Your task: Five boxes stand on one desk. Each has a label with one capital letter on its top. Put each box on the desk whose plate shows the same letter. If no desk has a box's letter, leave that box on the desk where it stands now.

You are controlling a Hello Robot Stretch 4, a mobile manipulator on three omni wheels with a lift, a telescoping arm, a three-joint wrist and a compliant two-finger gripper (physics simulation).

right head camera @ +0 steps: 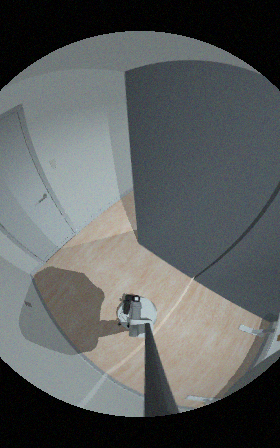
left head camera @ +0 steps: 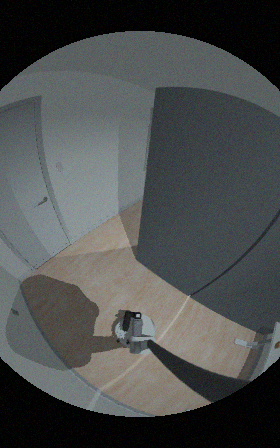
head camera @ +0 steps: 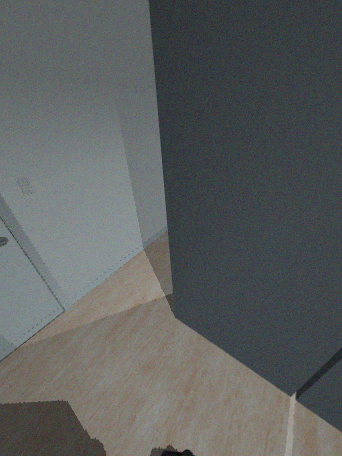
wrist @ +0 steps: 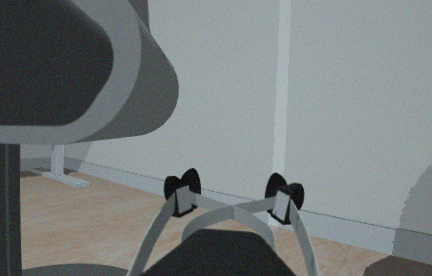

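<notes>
My gripper (wrist: 233, 187) is open in the wrist view, its two black fingertips wide apart with no object between them. Part of a white desk shows at the right edge of the left and right head camera views, with its light foot (left head camera: 246, 343) (right head camera: 252, 330) on the floor. A sliver of a brown box (left head camera: 277, 345) shows on it at the very edge of the left head view. A desk foot (wrist: 70, 180) also shows at the left in the wrist view, well away from the gripper. No box letter or desk plate is readable.
A tall dark grey partition (head camera: 250, 200) (left head camera: 205, 190) (right head camera: 195, 175) stands ahead and to the right, its near end beside a floor passage. A door (head camera: 22, 295) (left head camera: 25, 200) (right head camera: 25, 190) is in the pale wall at the left. My round base (left head camera: 145, 325) (right head camera: 147, 310) stands on the wooden floor.
</notes>
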